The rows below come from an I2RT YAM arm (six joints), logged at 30 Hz.
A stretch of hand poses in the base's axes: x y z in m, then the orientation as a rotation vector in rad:
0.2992 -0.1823 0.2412 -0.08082 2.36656 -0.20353
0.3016 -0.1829 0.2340 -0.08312 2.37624 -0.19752
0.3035 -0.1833 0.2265 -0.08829 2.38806 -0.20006
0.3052 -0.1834 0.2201 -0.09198 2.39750 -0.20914
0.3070 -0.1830 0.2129 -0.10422 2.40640 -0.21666
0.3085 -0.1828 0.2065 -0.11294 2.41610 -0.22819
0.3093 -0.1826 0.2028 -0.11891 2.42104 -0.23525
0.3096 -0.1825 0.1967 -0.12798 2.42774 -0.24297
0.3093 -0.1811 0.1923 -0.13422 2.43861 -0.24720
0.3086 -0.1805 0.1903 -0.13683 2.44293 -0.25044
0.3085 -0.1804 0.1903 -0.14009 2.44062 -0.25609
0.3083 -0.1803 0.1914 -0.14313 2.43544 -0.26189
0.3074 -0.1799 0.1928 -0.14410 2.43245 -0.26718
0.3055 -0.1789 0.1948 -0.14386 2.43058 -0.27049
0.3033 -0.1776 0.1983 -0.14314 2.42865 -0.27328
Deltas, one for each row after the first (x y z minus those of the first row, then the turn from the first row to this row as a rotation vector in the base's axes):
0.0024 -0.0006 -0.0072 0.00403 0.00961 0.00261
0.0043 -0.0010 -0.0147 0.00114 0.02190 0.00454
0.0060 -0.0011 -0.0211 -0.00611 0.03193 0.00368
0.0078 -0.0007 -0.0283 -0.01470 0.04216 0.00942
0.0093 -0.0005 -0.0347 -0.02507 0.05308 0.01137
0.0101 -0.0003 -0.0384 -0.03163 0.05886 0.01309
0.0104 -0.0002 -0.0445 -0.03945 0.06674 0.01665
0.0101 0.0012 -0.0489 -0.04376 0.07834 0.01883
0.0094 0.0018 -0.0509 -0.04661 0.08305 0.01933
0.0093 0.0019 -0.0509 -0.05166 0.08136 0.02018
0.0091 0.0020 -0.0498 -0.05691 0.07683 0.02110
0.0082 0.0024 -0.0484 -0.06109 0.07424 0.02050
0.0063 0.0034 -0.0464 -0.06347 0.07254 0.01952
0.0041 0.0047 -0.0429 -0.06535 0.07071 0.01837

